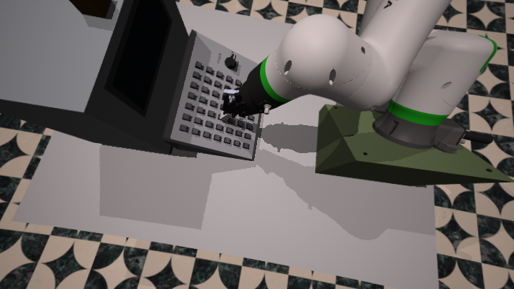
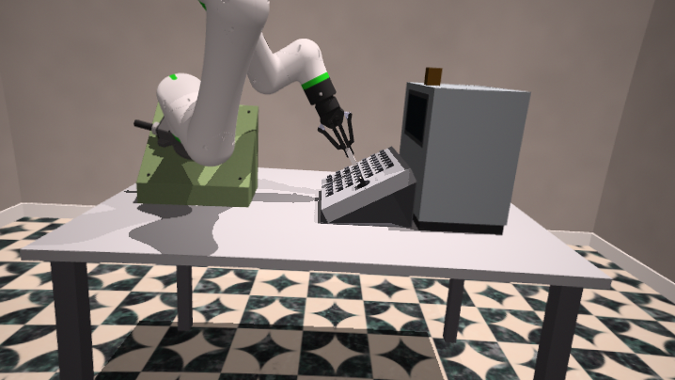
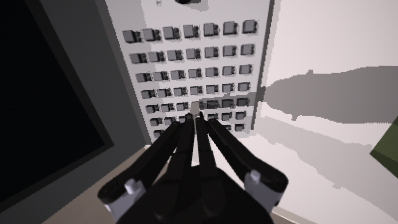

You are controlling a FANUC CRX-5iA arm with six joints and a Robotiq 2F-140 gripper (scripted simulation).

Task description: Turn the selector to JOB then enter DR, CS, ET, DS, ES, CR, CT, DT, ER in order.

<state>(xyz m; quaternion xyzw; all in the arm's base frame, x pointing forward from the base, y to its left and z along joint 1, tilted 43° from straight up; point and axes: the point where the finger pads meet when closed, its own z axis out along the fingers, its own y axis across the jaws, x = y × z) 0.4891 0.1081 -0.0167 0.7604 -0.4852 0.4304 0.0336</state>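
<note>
Now: the key 3 cm to the right of my hand and 6 cm below it. The rest, counted from my hand: black selector knob 5 cm ahead, 19 cm to the right, 3 cm below; then grey keypad 6 cm ahead, 7 cm to the right, 8 cm below.
</note>
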